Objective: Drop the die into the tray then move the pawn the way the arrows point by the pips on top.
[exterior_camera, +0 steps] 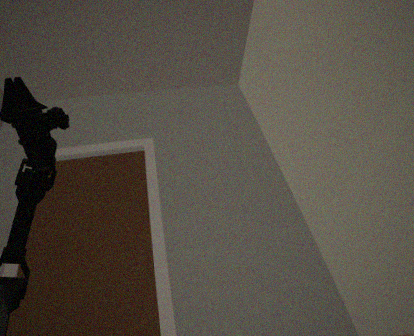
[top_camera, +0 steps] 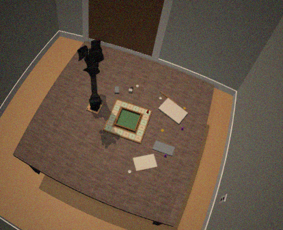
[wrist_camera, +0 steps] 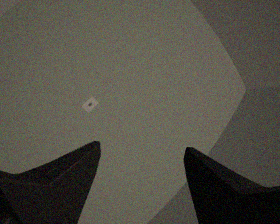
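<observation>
Now: the white die 630 mm below my gripper tip, 370 mm to the left of it and 220 mm ahead of it. Also, from my gripper tip: red pawn 610 mm below, 400 mm ahead, 230 mm to the left; then grey card 640 mm below, 580 mm ahead, 10 mm to the right; then small grey block 630 mm below, 350 mm to the left, 120 mm ahead.
</observation>
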